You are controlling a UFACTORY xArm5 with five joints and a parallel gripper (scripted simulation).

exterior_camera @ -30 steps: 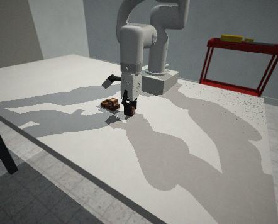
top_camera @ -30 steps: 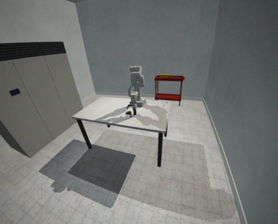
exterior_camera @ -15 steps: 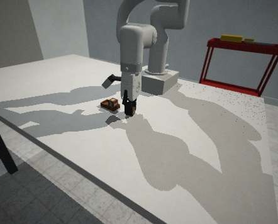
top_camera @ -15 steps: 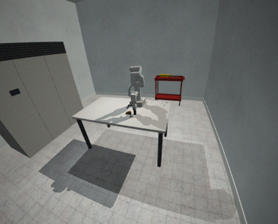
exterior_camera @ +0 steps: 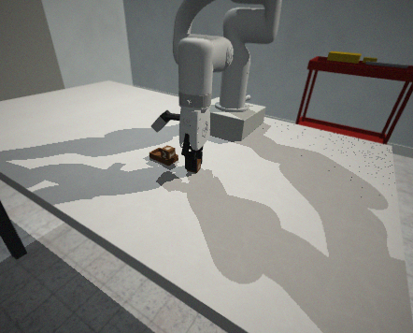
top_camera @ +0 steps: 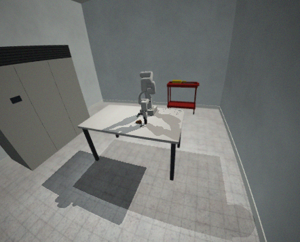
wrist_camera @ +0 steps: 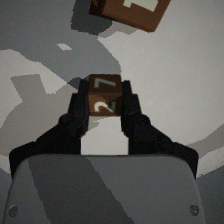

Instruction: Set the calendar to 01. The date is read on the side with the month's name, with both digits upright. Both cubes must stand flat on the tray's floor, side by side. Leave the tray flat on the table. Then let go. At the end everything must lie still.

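Right now my hand is 100 mm to the left of the calendar tray, 20 mm short of it and 20 mm above it.
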